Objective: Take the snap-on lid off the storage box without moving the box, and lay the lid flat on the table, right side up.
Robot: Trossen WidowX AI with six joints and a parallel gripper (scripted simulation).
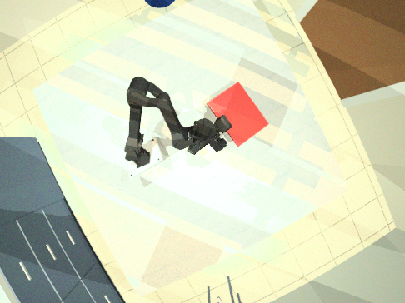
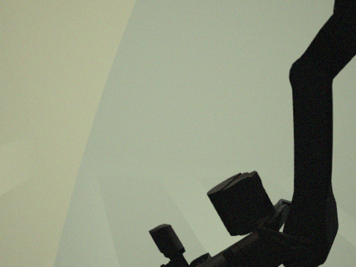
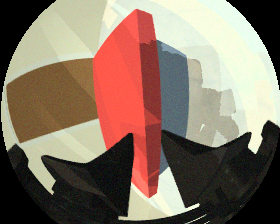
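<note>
The red lid lies 80 mm ahead of my gripper tip and 20 mm to the left of it. The rest, counted from my gripper tip: grey-blue box (70 mm ahead, 10 mm to the left, 60 mm below).
</note>
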